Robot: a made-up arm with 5 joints. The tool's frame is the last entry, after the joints.
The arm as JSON. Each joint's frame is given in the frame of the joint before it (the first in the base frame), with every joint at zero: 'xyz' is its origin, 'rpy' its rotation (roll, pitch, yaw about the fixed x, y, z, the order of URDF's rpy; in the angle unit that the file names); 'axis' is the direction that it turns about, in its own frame. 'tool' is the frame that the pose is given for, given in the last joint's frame.
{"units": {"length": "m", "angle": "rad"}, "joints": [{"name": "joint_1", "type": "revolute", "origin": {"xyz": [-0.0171, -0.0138, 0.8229], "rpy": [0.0, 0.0, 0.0]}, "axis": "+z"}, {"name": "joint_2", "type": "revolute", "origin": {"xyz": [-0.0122, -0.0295, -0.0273], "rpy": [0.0, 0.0, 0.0]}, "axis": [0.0, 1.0, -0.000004]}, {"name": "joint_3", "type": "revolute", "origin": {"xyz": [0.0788, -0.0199, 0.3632], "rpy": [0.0, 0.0, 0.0]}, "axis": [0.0, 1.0, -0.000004]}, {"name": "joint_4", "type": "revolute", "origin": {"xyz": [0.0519, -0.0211, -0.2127], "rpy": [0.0, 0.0, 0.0]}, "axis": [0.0, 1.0, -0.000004]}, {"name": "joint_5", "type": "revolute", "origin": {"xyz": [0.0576, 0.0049, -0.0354], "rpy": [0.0, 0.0, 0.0]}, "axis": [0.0, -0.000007, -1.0]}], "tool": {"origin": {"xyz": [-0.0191, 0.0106, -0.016], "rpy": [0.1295, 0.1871, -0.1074]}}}
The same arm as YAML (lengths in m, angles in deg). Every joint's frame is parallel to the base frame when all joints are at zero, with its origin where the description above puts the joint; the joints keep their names.
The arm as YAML. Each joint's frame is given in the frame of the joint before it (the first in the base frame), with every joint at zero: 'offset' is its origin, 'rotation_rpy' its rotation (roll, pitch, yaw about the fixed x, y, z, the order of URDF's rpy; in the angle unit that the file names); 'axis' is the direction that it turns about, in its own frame. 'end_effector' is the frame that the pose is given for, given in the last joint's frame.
length_unit: m
angle_unit: deg
chain:
  - id: joint_1
    offset: [-0.0171, -0.0138, 0.8229]
    rotation_rpy: [0.0, 0.0, 0.0]
    axis: [0.0, 0.0, 1.0]
  - id: joint_2
    offset: [-0.0122, -0.0295, -0.0273]
    rotation_rpy: [0.0, 0.0, 0.0]
    axis: [0.0, 1.0, 0.0]
  - id: joint_3
    offset: [0.0788, -0.0199, 0.3632]
    rotation_rpy: [0.0, 0.0, 0.0]
    axis: [0.0, 1.0, 0.0]
  - id: joint_4
    offset: [0.0519, -0.0211, -0.2127]
    rotation_rpy: [0.0, 0.0, 0.0]
    axis: [0.0, 1.0, 0.0]
  - id: joint_5
    offset: [0.0576, 0.0049, -0.0354]
    rotation_rpy: [0.0, 0.0, 0.0]
    axis: [0.0, 0.0, -1.0]
end_effector:
  offset: [-0.0191, 0.0106, -0.016]
  rotation_rpy: [7.42, 10.72, -6.15]

